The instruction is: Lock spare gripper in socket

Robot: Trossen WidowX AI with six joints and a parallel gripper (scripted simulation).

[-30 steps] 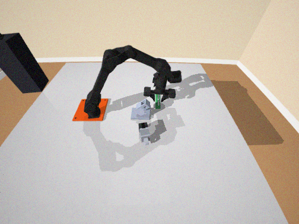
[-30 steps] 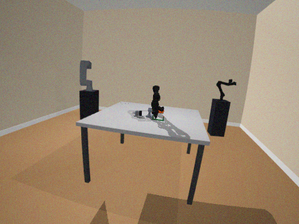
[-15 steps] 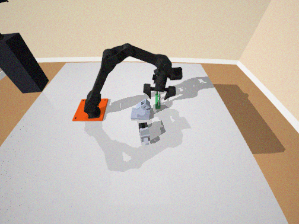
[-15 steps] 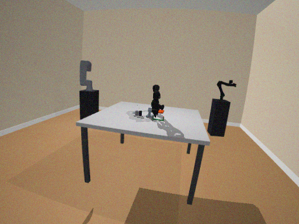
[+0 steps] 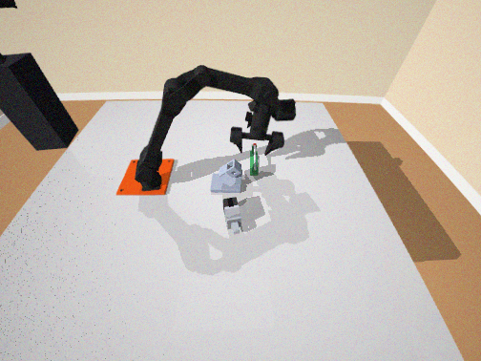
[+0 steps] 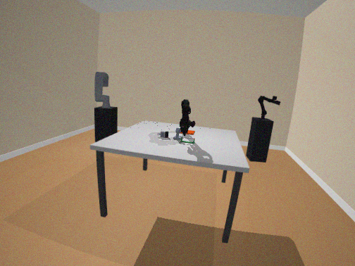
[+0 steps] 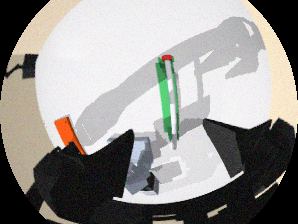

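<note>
The green pin cradle lies 5 cm below my gripper tip, 2 cm to the left of it and 1 cm ahead of it. From my gripper tip the other things lie so: grey mount (10 cm behind, 8 cm to the right, 2 cm below); then spare gripper (24 cm to the right, 11 cm behind, 4 cm below).
</note>
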